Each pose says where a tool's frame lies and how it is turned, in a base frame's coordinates. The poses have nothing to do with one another.
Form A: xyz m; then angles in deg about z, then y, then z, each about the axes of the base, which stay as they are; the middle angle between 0 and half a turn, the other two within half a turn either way.
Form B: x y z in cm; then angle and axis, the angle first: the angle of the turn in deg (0 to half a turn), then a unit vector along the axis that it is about. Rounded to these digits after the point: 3 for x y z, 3 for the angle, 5 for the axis.
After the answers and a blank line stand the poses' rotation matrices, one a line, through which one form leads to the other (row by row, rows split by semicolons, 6 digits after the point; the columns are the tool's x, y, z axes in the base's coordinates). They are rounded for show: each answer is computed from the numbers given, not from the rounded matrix.
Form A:
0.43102 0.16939 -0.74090 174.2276 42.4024 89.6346
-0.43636 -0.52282 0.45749 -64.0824 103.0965 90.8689
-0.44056 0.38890 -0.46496 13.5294 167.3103 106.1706
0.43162 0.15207 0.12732 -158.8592 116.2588 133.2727
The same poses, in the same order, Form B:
43.102 16.939 -74.090 102.928 -0.31113 -0.34197 -0.88671
-43.636 -52.282 45.749 105.551 -0.96010 0.21328 0.18090
-44.056 38.890 -46.496 173.636 -0.71990 0.68745 0.09571
43.162 15.207 12.732 118.019 -0.55302 -0.82193 -0.13639

-0.105260 0.994435 0.004300; -0.734026 -0.080612 0.674320; 0.670914 0.067822 0.738427
0.900822 -0.433937 -0.014770; -0.085388 -0.210407 0.973878; -0.425710 -0.876029 -0.226592
0.039467 -0.997346 -0.061178; -0.976129 -0.051570 0.210980; -0.213575 0.051391 -0.975574
-0.020263 0.788474 -0.614734; 0.547673 0.523157 0.652963; 0.836447 -0.323443 -0.442426

